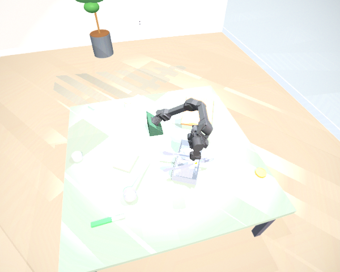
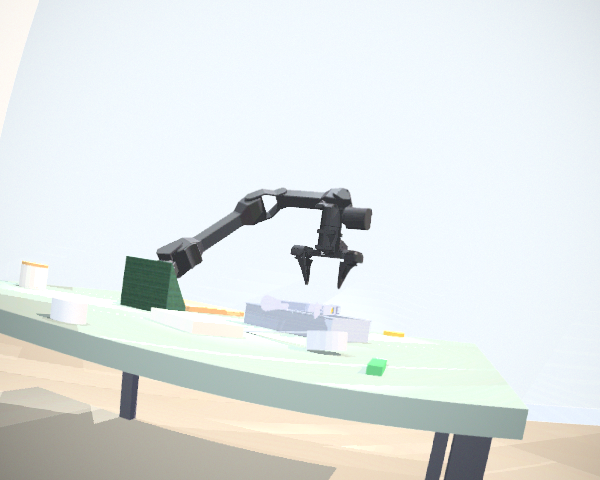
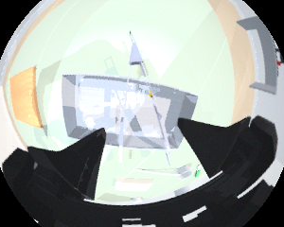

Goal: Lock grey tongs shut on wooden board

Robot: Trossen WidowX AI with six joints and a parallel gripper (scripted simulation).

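Right now my gripper tip is 30 mm past the roasting tin, 10 mm to the left of it and 100 mm above it. Also, from my gripper tip: wooden board (530 mm behind, 190 mm to the left, 120 mm below); then yellow disc (130 mm ahead, 440 mm to the left, 120 mm below); then pale flat block (130 mm behind, 410 mm to the right, 110 mm below).
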